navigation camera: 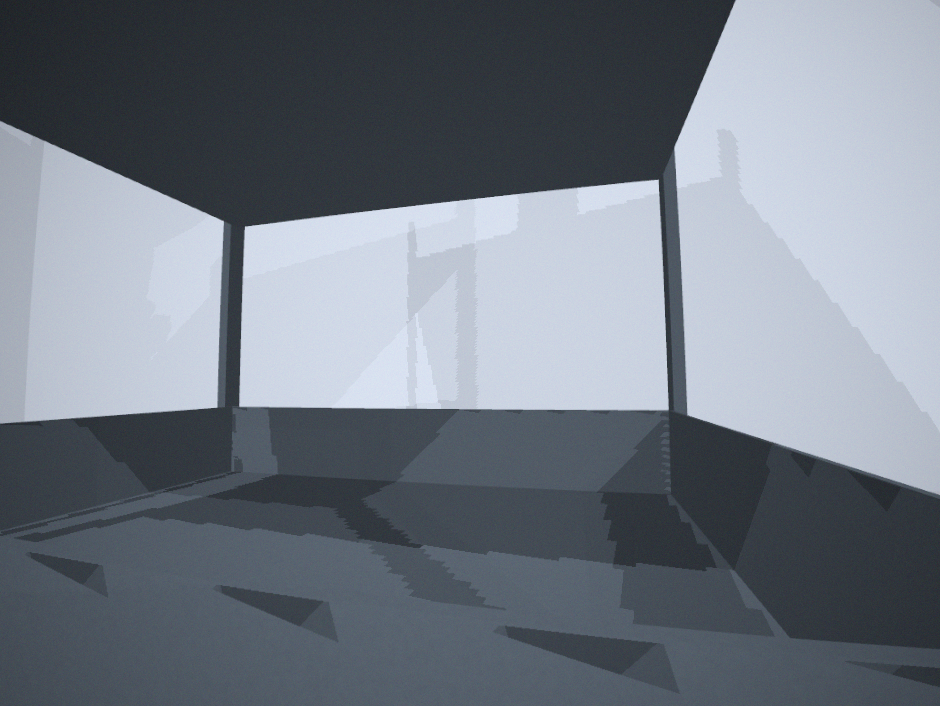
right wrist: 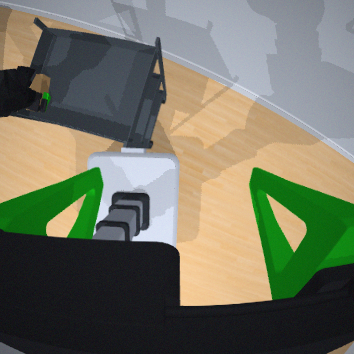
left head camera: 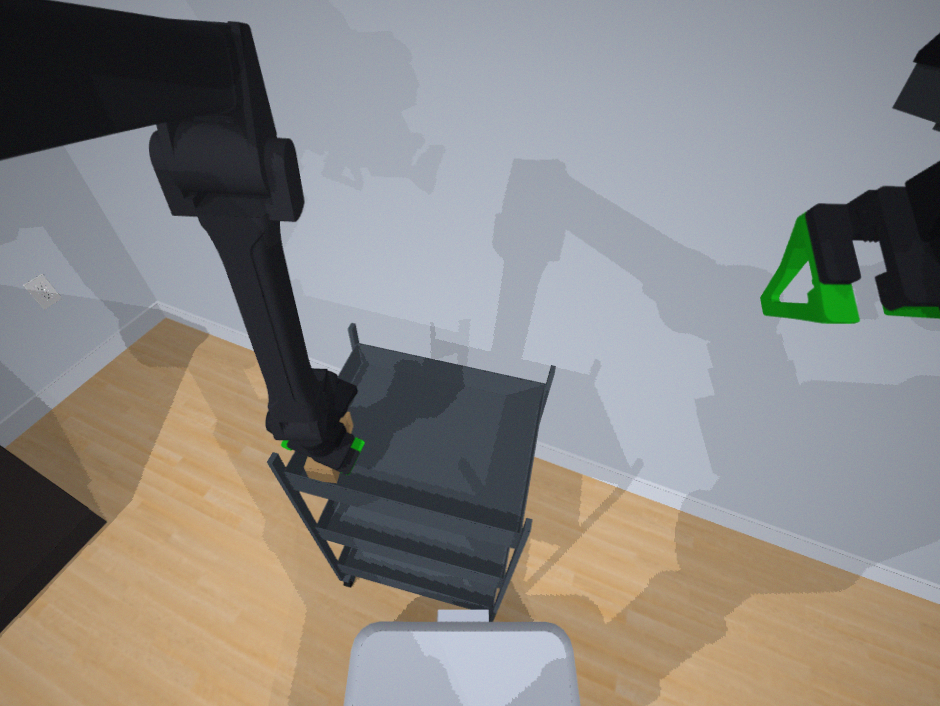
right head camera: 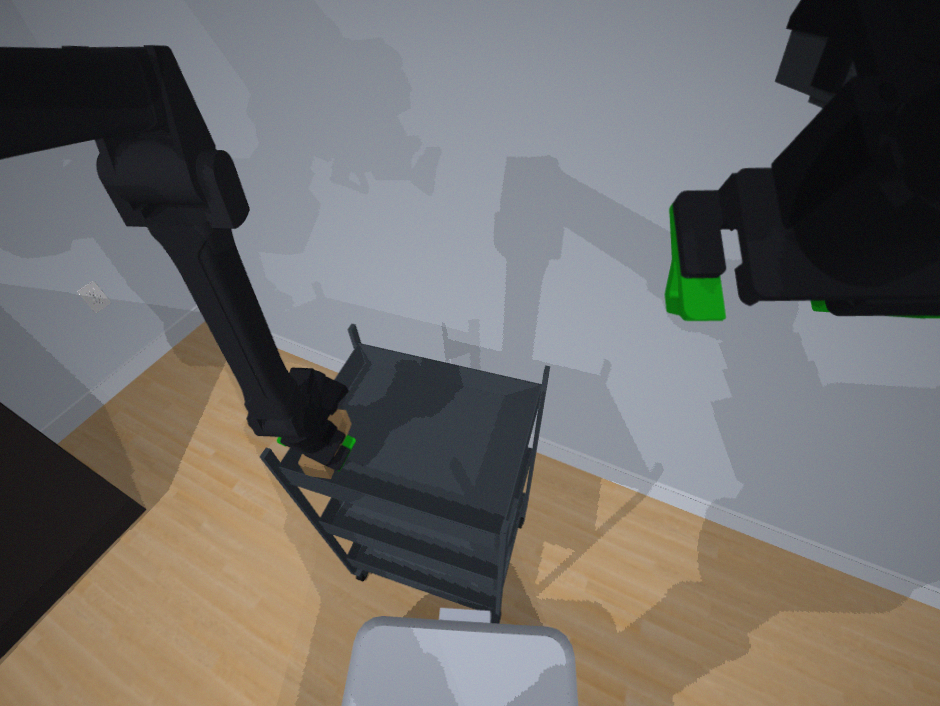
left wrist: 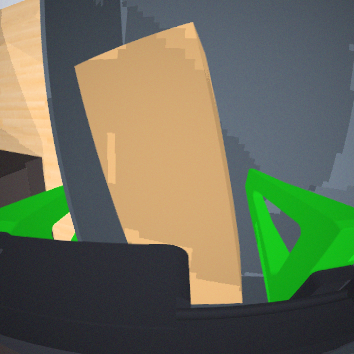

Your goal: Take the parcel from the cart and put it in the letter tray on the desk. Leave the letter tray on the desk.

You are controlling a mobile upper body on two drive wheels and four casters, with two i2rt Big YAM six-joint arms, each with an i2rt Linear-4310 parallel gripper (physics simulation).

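Frame: origin at the left arm's base, x left, y down, z back, level; metres.
Where they show: left gripper, fingertip midpoint: (right wrist: 38, 94) (right head camera: 325, 447) (left wrist: 175, 177); right gripper, fingertip midpoint: (right wrist: 175, 175) (left head camera: 824, 306) (right head camera: 740, 302).
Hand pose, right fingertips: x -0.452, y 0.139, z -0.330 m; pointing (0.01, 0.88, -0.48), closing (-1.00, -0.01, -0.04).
Note:
Things, the pixels of their top centre, and the offset from my right fingertips. "pt": a spot on its surface instead.
- tan box-shaped parcel, top centre: (left wrist: 165, 199) (left head camera: 327, 438) (right head camera: 322, 435) (right wrist: 33, 91) dy +0.556, dx +0.505, dz -0.214 m
- furniture, surface spot: (left head camera: 37, 531) pt dy +1.026, dx +1.370, dz -0.183 m
The tan box-shaped parcel (left head camera: 321, 470) (right head camera: 315, 465) (left wrist: 160, 135) (right wrist: 42, 82) lies on the top shelf of the dark grey cart (left head camera: 486, 425) (right head camera: 486, 425) (left wrist: 280, 75) (right wrist: 100, 75), along its left side wall. My left gripper (left head camera: 322, 448) (right head camera: 313, 446) (left wrist: 175, 177) is open, low over the parcel, with its green fingers apart on either side. The gripper hides part of the parcel in the head views. My right gripper (left head camera: 866, 311) (right head camera: 759, 307) (right wrist: 175, 175) is open and empty, away from the cart at the right. The letter tray does not show.
A dark, flat-topped piece of furniture (left head camera: 37, 531) (right head camera: 53, 524) stands at the left; whether it is the desk I cannot tell. The pale robot base (left head camera: 463, 668) (right head camera: 463, 661) (right wrist: 167, 172) is close to the cart's near end. A wall (left head camera: 645, 136) rises behind the cart.

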